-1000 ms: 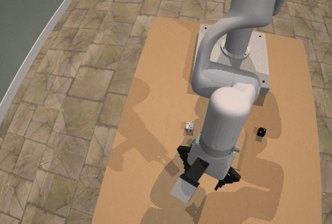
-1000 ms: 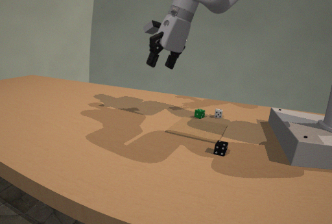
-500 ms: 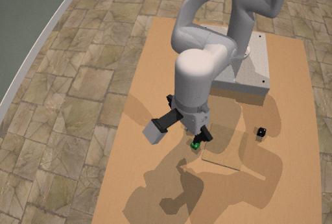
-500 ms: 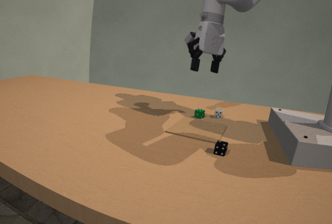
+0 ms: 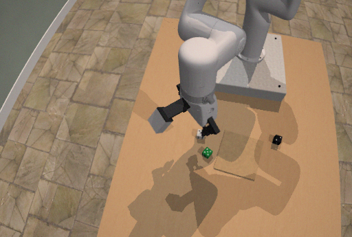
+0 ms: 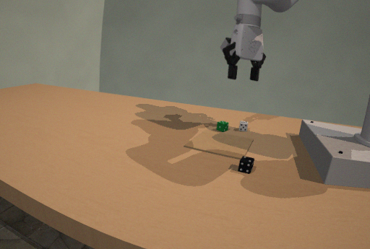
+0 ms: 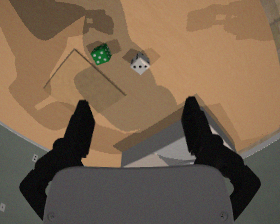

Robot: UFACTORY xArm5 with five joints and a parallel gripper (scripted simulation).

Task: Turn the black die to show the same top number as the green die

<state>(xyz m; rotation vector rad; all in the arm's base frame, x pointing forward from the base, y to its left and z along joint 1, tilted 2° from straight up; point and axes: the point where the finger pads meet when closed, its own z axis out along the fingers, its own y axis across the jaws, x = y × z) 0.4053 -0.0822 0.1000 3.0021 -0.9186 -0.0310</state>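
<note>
My gripper is now 150 mm above the white die, 20 mm past it and 10 mm to the right of it. Also, from my hand: tan mat: 160 mm to the left, 160 mm below; black die: 270 mm to the left, 150 mm below, 90 mm behind; green die: 150 mm below, 60 mm to the left, 30 mm ahead.
</note>
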